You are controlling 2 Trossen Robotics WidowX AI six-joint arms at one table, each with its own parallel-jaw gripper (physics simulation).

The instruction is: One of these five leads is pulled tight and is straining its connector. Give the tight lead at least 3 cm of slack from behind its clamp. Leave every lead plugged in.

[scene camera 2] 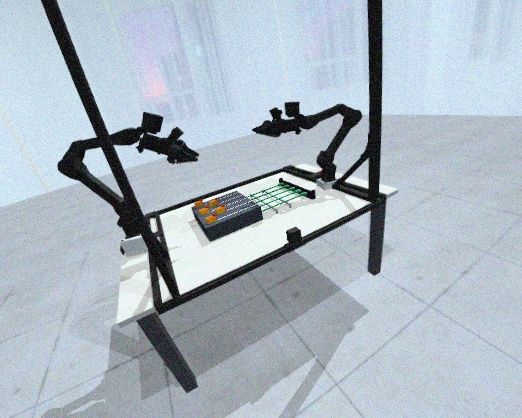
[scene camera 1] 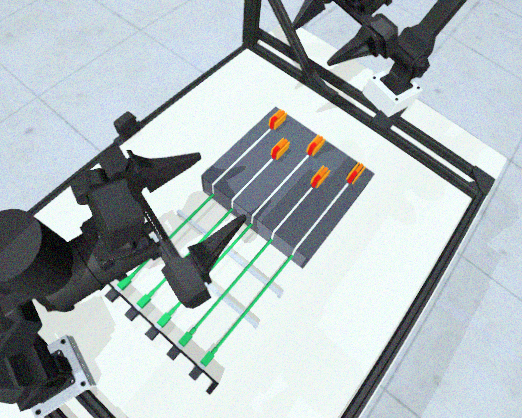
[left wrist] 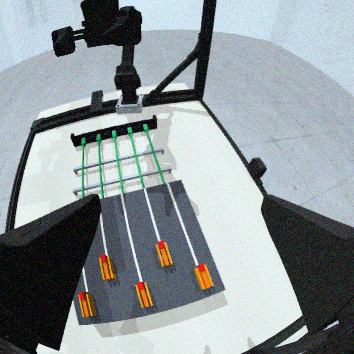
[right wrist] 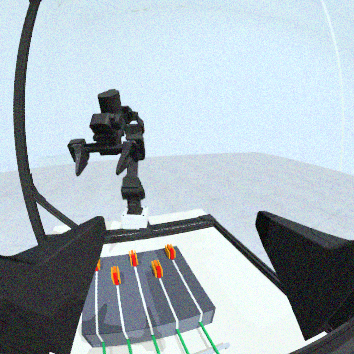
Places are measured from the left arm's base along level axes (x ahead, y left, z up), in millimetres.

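Where they show: left gripper, between the fingertips: (scene camera 2: 198, 157) (scene camera 1: 309, 46) (left wrist: 184, 203) (right wrist: 95, 174); right gripper, between the fingertips: (scene camera 2: 253, 131) (scene camera 1: 222, 184) (left wrist: 76, 41) (right wrist: 182, 222); left arm's base, origin of its link: (scene camera 2: 134, 233) (scene camera 1: 396, 83) (right wrist: 134, 210); right arm's base, origin of its link: (scene camera 2: 328, 179) (scene camera 1: 51, 375) (left wrist: 129, 99).
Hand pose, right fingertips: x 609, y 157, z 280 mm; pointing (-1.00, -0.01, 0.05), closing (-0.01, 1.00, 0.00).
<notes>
Each offset is from my right fingertips to the top centre of the thing. "spot": to the spot under its first point. Level surfaces: height alone.
Five straight leads, green outside the dark block {spot: dz -291, dx -134, dy -150 mm} (scene camera 1: 240, 170) (scene camera 2: 235, 220) (left wrist: 150, 215) (right wrist: 132, 305) and white on top, run from green connectors (scene camera 1: 207, 358) (left wrist: 114, 134) at a black rail {spot: dz -312, dx +154, dy +59 mm} (scene camera 1: 167, 340) (left wrist: 125, 130) to orange-red clamps (scene camera 1: 355, 173) (scene camera 2: 211, 219) (left wrist: 87, 304) (right wrist: 170, 252). The clamps stand upright, staggered. Which lead is tight cannot be told. My left gripper (scene camera 1: 312, 46) (scene camera 2: 197, 156) (left wrist: 184, 203) (right wrist: 95, 174) is open and empty, high beyond the clamp end. My right gripper (scene camera 1: 222, 186) (scene camera 2: 254, 130) (right wrist: 182, 222) is open and empty, high above the leads' green stretch.
Two thin grey bars {spot: dz -336, dx -49, dy +43 mm} (scene camera 1: 257, 274) (left wrist: 122, 182) cross the green stretches between block and rail. A black frame (scene camera 1: 425, 280) (scene camera 2: 225, 275) edges the white table {dz -357 mm} (scene camera 1: 350, 300) (scene camera 2: 200, 272). Black posts (scene camera 2: 375, 100) rise at its ends. A small black box {spot: dz -321, dx +8, dy -423 mm} (scene camera 2: 294, 236) (left wrist: 257, 167) sits on one long edge.
</notes>
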